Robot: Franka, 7 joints.
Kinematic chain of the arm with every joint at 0, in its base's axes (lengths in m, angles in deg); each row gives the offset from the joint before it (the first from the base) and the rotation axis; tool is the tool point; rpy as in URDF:
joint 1: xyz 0 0 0.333 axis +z
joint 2: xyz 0 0 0 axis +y
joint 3: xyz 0 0 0.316 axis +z
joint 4: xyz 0.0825 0 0 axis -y
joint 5: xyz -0.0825 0 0.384 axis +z
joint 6: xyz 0 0 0 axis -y
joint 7: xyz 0.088 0 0 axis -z
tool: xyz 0 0 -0.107 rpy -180 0 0
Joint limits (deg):
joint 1: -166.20..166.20
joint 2: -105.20..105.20
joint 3: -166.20..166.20
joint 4: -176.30..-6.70
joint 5: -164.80..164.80
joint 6: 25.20..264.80
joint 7: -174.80..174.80
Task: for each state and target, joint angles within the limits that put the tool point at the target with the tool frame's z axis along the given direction. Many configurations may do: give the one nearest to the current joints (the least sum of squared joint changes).
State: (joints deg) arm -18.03 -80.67 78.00 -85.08 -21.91 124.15 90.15
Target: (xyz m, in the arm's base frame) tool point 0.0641 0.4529 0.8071 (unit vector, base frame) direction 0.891 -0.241 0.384
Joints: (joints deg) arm -23.59 -72.57 47.44 -103.83 -32.03 134.29 90.15
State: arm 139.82 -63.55 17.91 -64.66 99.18 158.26 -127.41
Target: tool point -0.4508 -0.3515 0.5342 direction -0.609 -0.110 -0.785
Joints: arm 117.22 -68.86 70.38 -113.55 71.24 119.10 -127.41
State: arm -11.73 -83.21 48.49 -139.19 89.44 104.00 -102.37
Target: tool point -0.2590 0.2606 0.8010 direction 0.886 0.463 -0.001
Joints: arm -14.59 -103.72 13.01 -106.39 44.91 100.54 -102.37
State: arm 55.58 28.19 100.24 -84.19 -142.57 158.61 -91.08
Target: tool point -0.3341 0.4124 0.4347 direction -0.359 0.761 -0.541
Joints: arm 31.82 32.44 100.15 -128.73 -107.12 147.55 -91.08
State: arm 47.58 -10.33 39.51 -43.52 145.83 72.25 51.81
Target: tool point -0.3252 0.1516 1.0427 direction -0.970 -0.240 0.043
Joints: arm 38.95 -37.57 35.73 -64.40 131.64 88.28 51.81
